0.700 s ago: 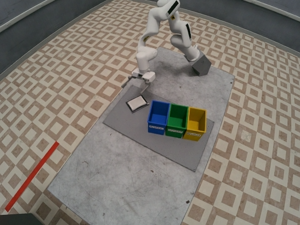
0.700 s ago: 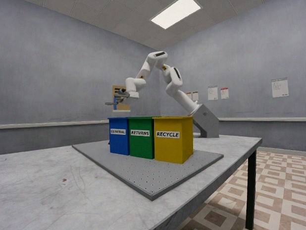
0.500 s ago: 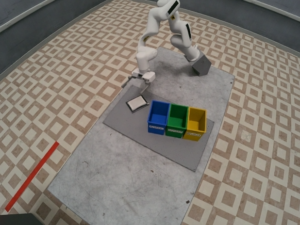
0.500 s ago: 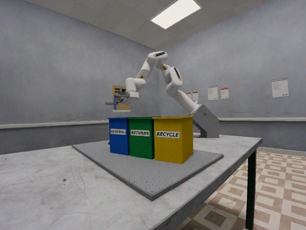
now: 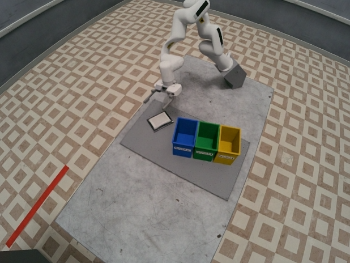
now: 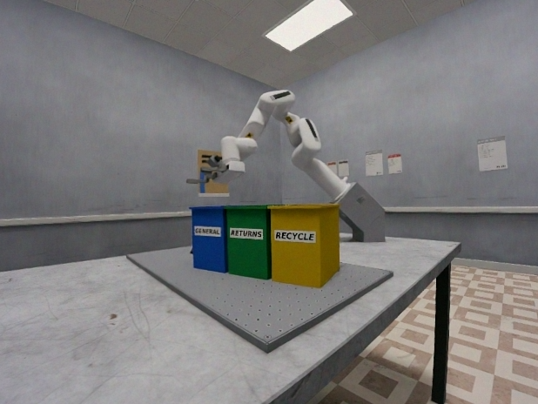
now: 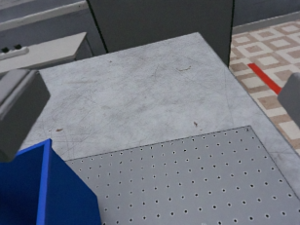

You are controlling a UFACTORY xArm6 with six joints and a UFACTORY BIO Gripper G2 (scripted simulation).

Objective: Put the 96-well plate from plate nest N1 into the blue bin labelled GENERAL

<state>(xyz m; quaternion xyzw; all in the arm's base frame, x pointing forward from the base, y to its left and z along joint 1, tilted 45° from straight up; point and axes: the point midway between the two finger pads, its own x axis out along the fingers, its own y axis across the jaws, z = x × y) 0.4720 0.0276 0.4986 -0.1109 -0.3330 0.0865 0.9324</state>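
Now: hand 270 mm above the white 96-well plate, 70 mm past it and 30 mm to the left of it. Round my hand: blue general bin (210 mm to the left, 200 mm below, 10 mm ahead); green returns bin (330 mm to the left, 200 mm below, 30 mm behind); black plate nest N1 (290 mm below, 70 mm behind, 30 mm to the right).
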